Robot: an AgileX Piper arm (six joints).
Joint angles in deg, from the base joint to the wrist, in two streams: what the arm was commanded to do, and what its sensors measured. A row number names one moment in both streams.
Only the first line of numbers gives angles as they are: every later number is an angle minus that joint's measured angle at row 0.
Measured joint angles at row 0: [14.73 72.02 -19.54 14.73 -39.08 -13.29]
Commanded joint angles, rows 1 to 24: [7.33 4.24 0.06 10.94 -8.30 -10.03]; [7.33 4.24 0.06 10.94 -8.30 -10.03]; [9.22 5.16 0.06 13.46 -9.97 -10.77]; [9.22 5.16 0.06 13.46 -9.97 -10.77]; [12.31 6.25 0.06 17.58 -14.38 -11.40]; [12.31 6.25 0.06 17.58 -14.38 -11.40]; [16.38 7.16 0.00 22.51 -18.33 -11.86]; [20.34 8.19 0.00 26.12 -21.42 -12.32]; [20.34 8.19 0.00 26.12 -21.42 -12.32]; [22.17 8.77 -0.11 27.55 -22.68 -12.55]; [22.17 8.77 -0.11 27.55 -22.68 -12.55]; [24.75 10.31 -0.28 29.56 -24.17 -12.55]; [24.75 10.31 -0.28 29.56 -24.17 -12.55]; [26.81 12.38 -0.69 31.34 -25.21 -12.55]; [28.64 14.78 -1.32 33.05 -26.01 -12.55]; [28.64 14.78 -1.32 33.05 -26.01 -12.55]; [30.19 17.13 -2.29 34.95 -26.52 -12.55]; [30.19 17.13 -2.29 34.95 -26.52 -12.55]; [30.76 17.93 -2.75 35.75 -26.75 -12.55]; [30.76 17.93 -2.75 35.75 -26.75 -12.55]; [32.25 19.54 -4.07 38.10 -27.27 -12.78]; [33.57 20.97 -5.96 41.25 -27.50 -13.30]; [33.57 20.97 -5.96 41.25 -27.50 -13.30]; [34.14 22.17 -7.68 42.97 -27.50 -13.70]
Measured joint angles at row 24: [33.28 20.91 -5.38 40.10 -26.12 -12.44]
